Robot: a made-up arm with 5 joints.
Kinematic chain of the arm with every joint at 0, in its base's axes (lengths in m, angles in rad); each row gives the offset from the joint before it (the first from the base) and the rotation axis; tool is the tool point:
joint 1: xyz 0 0 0.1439 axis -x
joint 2: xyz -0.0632 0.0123 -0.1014 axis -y
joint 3: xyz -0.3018 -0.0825 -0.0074 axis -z
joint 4: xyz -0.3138 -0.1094 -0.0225 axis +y
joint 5: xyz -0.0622 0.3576 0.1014 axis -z
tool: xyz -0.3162 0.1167 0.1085
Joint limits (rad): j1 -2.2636..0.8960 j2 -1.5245..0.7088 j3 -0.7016..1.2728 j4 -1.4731..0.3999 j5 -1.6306..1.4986
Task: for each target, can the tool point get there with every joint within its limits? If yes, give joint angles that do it. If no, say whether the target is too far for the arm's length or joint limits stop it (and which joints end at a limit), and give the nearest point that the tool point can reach.
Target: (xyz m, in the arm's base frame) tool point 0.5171 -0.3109 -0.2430
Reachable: no: joint limits stop it (at a limit: joint 2, joint 3, joint 4) | nearest point 0.1525 -0.3930 -0.3452 | short by 0.387 m
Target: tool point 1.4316 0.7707 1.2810
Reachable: no: too far | nearest point 0.2081 0.5034 0.8866 | short by 1.313 m
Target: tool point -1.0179 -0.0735 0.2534
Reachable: yes | joints -1.1634 -0.4132 0.1467 -0.9845 -1.0045
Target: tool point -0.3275 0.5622 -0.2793
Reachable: yes | joints 0.4758 -0.9659 1.0505 -1.3227 0.6020
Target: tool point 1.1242 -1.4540 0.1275
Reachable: no: too far | nearest point 0.2049 -0.9037 0.1337 | short by 1.071 m
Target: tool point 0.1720 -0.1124 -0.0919
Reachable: no: joint limits stop it (at a limit: joint 1, joint 3, joint 4, joint 5) | nearest point 0.1448 0.0109 -0.2213 | short by 0.181 m
